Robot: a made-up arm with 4 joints.
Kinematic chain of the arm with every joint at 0, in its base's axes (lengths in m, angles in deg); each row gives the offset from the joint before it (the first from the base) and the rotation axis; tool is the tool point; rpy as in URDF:
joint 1: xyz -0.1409 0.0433 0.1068 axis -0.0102 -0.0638 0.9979
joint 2: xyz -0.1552 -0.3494 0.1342 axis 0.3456 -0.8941 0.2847
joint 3: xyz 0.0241 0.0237 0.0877 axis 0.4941 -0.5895 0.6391
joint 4: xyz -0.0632 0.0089 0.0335 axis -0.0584 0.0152 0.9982
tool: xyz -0.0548 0.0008 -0.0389 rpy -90 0 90
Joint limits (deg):
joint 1: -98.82..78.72
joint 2: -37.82..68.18
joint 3: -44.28..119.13
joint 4: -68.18..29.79
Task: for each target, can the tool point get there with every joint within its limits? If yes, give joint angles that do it. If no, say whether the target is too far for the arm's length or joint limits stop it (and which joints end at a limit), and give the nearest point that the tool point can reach.
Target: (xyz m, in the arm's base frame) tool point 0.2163 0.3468 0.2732
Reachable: no: joint limits stop it (at a limit: joint 1, joint 3, joint 4) | nearest point 0.1540 -0.1225 0.2506 | short by 0.474 m
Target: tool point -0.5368 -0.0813 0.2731
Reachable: yes | joints -33.80 34.50 25.06 -50.36
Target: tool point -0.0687 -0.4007 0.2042
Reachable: yes | joints 43.48 55.75 23.02 2.06
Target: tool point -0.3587 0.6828 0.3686
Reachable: no: too far | nearest point -0.4147 0.3927 0.3043 | short by 0.302 m
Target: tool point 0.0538 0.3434 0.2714
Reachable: no: joint limits stop it (at a limit: joint 1, joint 3) | nearest point -0.3299 0.2518 0.3634 | short by 0.405 m
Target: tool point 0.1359 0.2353 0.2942
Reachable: no: joint limits stop it (at a limit: joint 1, joint 3, joint 4) | nearest point 0.1515 -0.1229 0.2573 | short by 0.360 m
